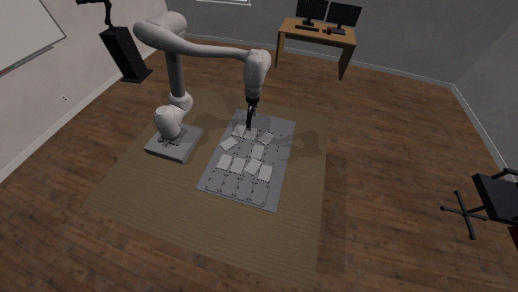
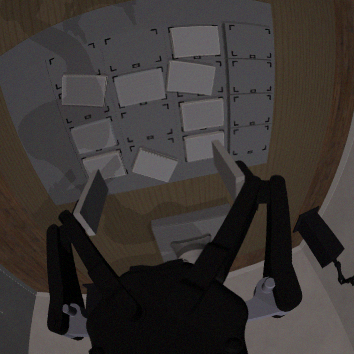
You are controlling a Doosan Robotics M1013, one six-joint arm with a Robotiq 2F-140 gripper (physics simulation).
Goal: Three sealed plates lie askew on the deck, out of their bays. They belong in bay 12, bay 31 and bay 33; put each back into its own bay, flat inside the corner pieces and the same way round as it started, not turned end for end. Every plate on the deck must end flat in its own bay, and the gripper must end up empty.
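Places are measured from the arm's base along level axes (x down, y right, z back), in millimetres.
Pixels of known places: gripper, fingertip midpoint: [image 1: 251, 122] [image 2: 155, 165]; arm's base at its link origin: [image 1: 172, 135] [image 2: 192, 248].
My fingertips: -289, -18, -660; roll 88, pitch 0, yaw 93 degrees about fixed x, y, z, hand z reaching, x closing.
For each thing: its top centre in the pictures, then the offset to it from my fingertips, as dx, dy, dz. "spot": a spot on its surface instead.
- third askew plate at its top centre: [image 2: 191, 77] [image 1: 252, 166] +324, +130, -41
- mid-deck at its top centre: [image 2: 139, 87] [image 1: 257, 151] +326, -9, -48
- row's end at a spot on its surface: [image 2: 195, 41] [image 1: 264, 172] spot: +326, +160, -139
Three plates lie askew on the grey deck [image 1: 212, 183] [image 2: 30, 95]. One askew plate [image 1: 267, 138] [image 2: 84, 90] lies across corner marks in the row at the deck's far end. Another askew plate [image 1: 229, 144] [image 2: 155, 164] is turned at the edge facing the robot base. The third askew plate [image 1: 253, 166] [image 2: 191, 77] lies slightly turned in the row of four plates. My gripper [image 1: 249, 126] [image 2: 155, 165] is wide open with no plate between its fingers, above the deck's far part. The bay numbers cannot be read.
Other pale plates sit straighter, among them one mid-deck [image 1: 257, 152] [image 2: 140, 86] and one at the row's end [image 1: 265, 173] [image 2: 195, 41]. Two more [image 2: 93, 136] [image 2: 104, 165] lie side by side. The robot's base block [image 1: 167, 150] stands beside the deck. A desk [image 1: 317, 34] is far behind.
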